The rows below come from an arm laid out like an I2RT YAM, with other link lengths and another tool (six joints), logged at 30 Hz.
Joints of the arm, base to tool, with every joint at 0 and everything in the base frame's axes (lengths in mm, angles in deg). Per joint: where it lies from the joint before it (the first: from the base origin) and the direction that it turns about. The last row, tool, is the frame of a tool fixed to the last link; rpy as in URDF.
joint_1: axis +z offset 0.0 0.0 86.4
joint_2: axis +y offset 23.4 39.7 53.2
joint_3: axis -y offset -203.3 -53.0 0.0
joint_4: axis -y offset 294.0 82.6 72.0
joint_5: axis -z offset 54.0 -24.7 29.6
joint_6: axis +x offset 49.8 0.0 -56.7
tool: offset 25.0 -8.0 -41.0 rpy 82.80 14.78 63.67
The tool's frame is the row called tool.
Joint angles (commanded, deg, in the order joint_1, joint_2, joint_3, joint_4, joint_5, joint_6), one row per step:
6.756 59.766 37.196 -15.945 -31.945 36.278
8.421 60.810 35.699 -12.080 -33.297 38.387
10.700 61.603 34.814 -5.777 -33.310 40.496
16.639 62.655 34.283 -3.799 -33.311 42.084
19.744 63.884 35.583 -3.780 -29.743 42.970
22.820 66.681 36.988 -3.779 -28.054 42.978
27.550 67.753 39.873 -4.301 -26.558 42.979
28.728 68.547 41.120 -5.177 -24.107 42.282
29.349 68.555 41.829 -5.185 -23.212 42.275
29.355 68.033 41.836 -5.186 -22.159 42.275
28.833 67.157 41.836 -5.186 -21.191 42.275
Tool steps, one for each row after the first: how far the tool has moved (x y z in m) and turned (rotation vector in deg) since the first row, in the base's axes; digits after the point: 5 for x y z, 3 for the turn. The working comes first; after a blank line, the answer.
Tool pose at each row, in the base's axes (x y z in m, rotation vector in deg; the steps are taken from these numbers as rounded here):
0.25077 0.12969 0.15084 114.738 101.343 56.206
0.24887 0.13965 0.14230 115.013 102.988 59.039
0.25223 0.15232 0.14007 112.467 102.527 64.199
0.23671 0.17895 0.13486 109.976 108.835 66.304
0.23433 0.19130 0.13580 109.497 108.723 64.714
0.22965 0.20434 0.13057 108.445 111.415 62.880
0.22130 0.22577 0.14186 104.248 114.609 64.705
0.22172 0.22978 0.14327 103.176 113.906 63.053
0.22221 0.23278 0.14722 102.481 113.299 63.488
0.22335 0.23218 0.14939 102.415 111.945 63.448
0.22641 0.22947 0.15333 102.559 109.883 63.691

-0.00190 0.00996 -0.00854 2.237 0.110 1.642
0.00146 0.02263 -0.01077 4.199 -3.071 2.987
-0.01406 0.04926 -0.01598 5.334 -2.175 8.160
-0.01644 0.06161 -0.01504 4.016 -2.134 7.866
-0.02112 0.07465 -0.02027 2.763 -1.016 9.506
-0.02947 0.09608 -0.00898 2.486 -2.427 13.016
-0.02905 0.10009 -0.00757 0.710 -3.003 12.512
-0.02856 0.10309 -0.00362 0.530 -3.834 12.387
-0.02742 0.10249 -0.00145 0.199 -4.541 11.508
-0.02436 0.09978 0.00249 0.035 -5.544 10.160

